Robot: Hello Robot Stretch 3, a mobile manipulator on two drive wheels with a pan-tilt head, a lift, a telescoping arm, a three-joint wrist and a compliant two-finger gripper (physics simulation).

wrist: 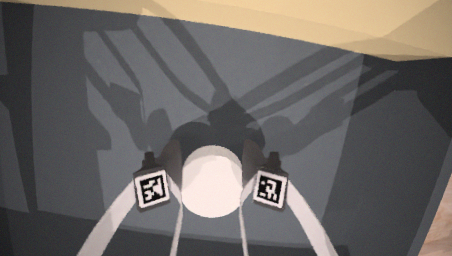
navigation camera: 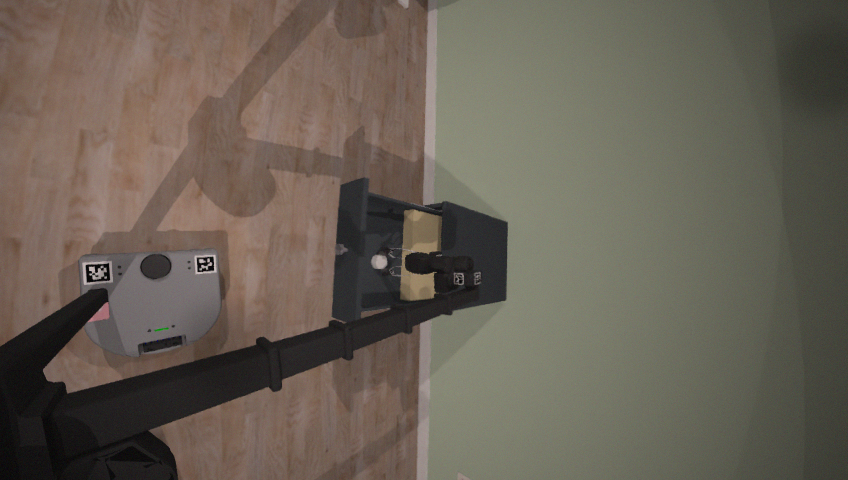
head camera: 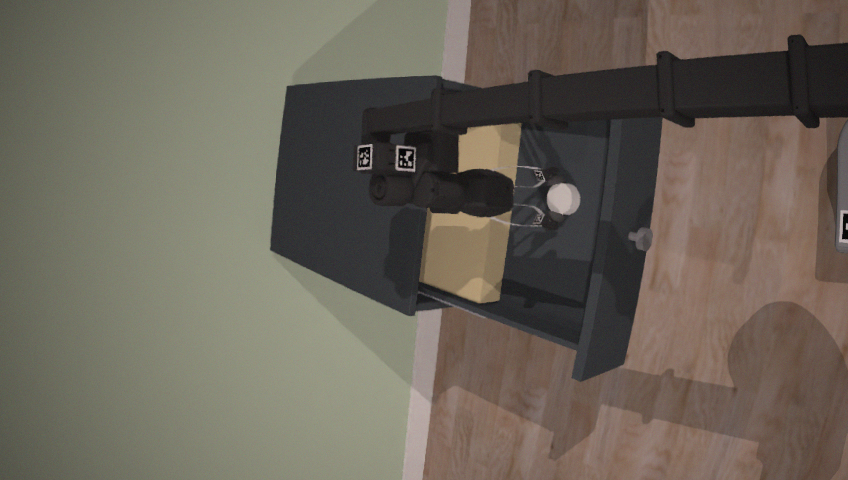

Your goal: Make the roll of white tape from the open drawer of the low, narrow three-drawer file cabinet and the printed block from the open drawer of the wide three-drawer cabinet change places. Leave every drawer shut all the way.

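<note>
The roll of white tape (head camera: 566, 198) (navigation camera: 378, 261) (wrist: 212, 187) is in the open drawer (head camera: 609, 333) (navigation camera: 351, 223) of the dark blue-grey file cabinet (head camera: 333, 178) (navigation camera: 487, 243). My gripper (head camera: 554, 199) (navigation camera: 386, 261) (wrist: 212, 157) points down into this drawer. It is shut on the tape, with one dark finger pad against each side. The tape sits low, close to the drawer bottom; its underside is hidden. The printed block and the wide three-drawer cabinet do not show in these views.
A yellowish box (head camera: 461, 255) (navigation camera: 422, 228) (wrist: 300, 17) lies across the rear of the drawer, under my wrist. My arm (head camera: 606, 92) (navigation camera: 208, 380) reaches over one drawer side. A knob (head camera: 642, 239) (navigation camera: 340, 249) sticks out in front. The green wall (head camera: 148, 237) (navigation camera: 595, 178) is behind the cabinet.
</note>
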